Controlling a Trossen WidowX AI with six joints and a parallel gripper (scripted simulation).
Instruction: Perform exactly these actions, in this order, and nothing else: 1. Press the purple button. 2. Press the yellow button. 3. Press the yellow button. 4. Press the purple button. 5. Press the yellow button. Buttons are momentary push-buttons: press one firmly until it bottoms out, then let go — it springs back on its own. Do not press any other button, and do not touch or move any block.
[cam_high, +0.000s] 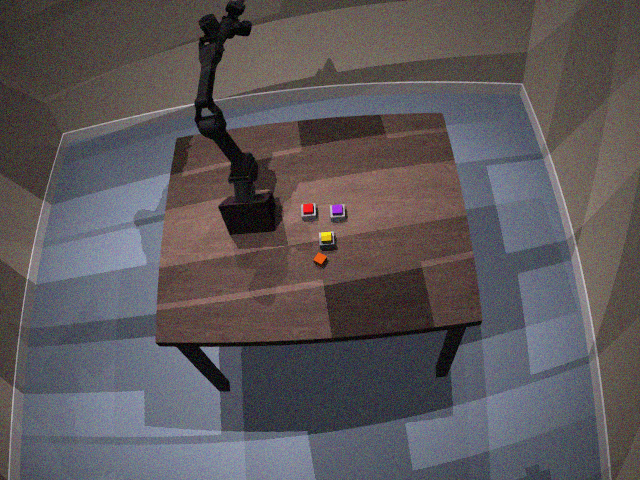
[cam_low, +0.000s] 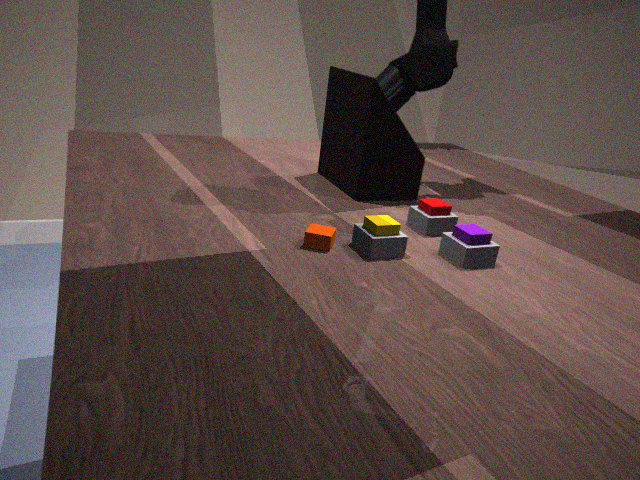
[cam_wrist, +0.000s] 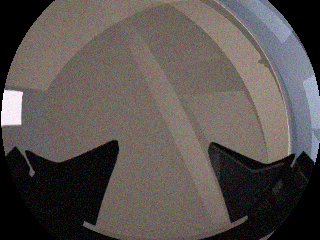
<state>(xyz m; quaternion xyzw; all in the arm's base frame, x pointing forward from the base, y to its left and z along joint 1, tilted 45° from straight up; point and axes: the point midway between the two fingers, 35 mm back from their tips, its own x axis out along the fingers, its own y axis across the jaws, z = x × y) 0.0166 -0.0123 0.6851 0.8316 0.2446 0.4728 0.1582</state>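
The purple button is 590 mm below my gripper tip, 540 mm to the right of it and 210 mm ahead of it. Round my gripper tip: red button: 590 mm below, 520 mm to the right, 110 mm ahead; orange block: 710 mm to the right, 610 mm below, 130 mm ahead; yellow button: 640 mm to the right, 590 mm below, 160 mm ahead.
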